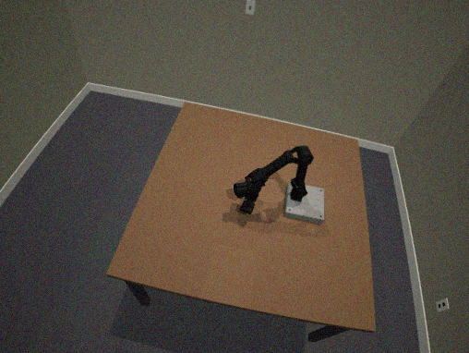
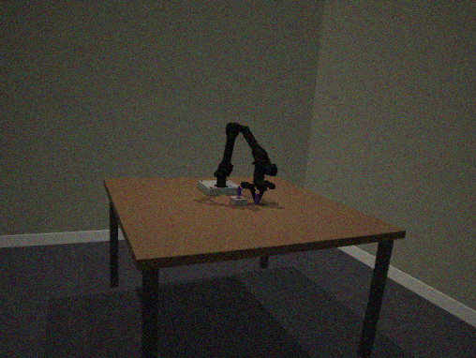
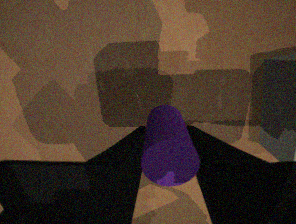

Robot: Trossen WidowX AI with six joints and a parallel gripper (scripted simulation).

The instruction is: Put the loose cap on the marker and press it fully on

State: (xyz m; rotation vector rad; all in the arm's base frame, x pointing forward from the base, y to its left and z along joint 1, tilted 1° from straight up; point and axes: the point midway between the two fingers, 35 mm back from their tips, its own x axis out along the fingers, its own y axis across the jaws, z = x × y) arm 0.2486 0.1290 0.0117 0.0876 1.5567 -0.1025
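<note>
Right now my gripper tip is 11 cm to the left of the holder block. From my gripper tip the other things lie so: purple cap: 1 cm above.
</note>
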